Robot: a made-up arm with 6 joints. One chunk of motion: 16 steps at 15 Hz.
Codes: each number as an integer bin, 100 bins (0 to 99) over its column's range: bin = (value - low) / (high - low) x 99, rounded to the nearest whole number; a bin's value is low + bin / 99 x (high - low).
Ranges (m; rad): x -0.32..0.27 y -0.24..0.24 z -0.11..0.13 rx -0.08..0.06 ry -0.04..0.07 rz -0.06..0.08
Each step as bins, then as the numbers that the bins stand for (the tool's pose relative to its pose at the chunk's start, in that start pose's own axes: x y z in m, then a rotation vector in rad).
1 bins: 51 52 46 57 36 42
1 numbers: -0.0161 0.0121 0.0015 0.0006 0.0000 -0.0006
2 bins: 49 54 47 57 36 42
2 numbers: -0.0280 0.0218 0.0039 0.0006 0.0000 -0.0006
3 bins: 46 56 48 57 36 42
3 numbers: -0.0459 0.0315 0.0064 0.0006 0.0000 -0.0006
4 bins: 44 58 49 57 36 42
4 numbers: -0.0578 0.0412 0.0088 0.0006 0.0000 -0.0006
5 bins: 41 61 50 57 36 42
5 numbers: -0.0757 0.0558 0.0112 0.0006 0.0000 -0.0006
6 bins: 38 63 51 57 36 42
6 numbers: -0.0935 0.0655 0.0136 0.0006 0.0000 -0.0006
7 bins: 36 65 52 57 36 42
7 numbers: -0.1055 0.0752 0.0161 0.0006 0.0000 -0.0006
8 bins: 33 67 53 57 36 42
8 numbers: -0.1233 0.0848 0.0185 0.0006 0.0000 -0.0006
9 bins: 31 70 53 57 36 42
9 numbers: -0.1353 0.0994 0.0185 0.0006 0.0000 -0.0006
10 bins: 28 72 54 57 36 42
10 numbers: -0.1531 0.1091 0.0209 0.0006 0.0000 -0.0006
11 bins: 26 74 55 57 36 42
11 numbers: -0.1651 0.1188 0.0233 0.0006 0.0000 -0.0006
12 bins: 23 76 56 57 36 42
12 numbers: -0.1829 0.1285 0.0258 0.0006 0.0000 -0.0006
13 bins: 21 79 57 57 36 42
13 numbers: -0.1948 0.1430 0.0282 0.0006 0.0000 -0.0006
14 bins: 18 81 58 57 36 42
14 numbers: -0.2127 0.1527 0.0306 0.0006 0.0000 -0.0006
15 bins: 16 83 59 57 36 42
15 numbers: -0.2246 0.1624 0.0330 0.0006 0.0000 -0.0006
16 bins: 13 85 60 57 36 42
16 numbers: -0.2425 0.1721 0.0355 0.0006 0.0000 -0.0006
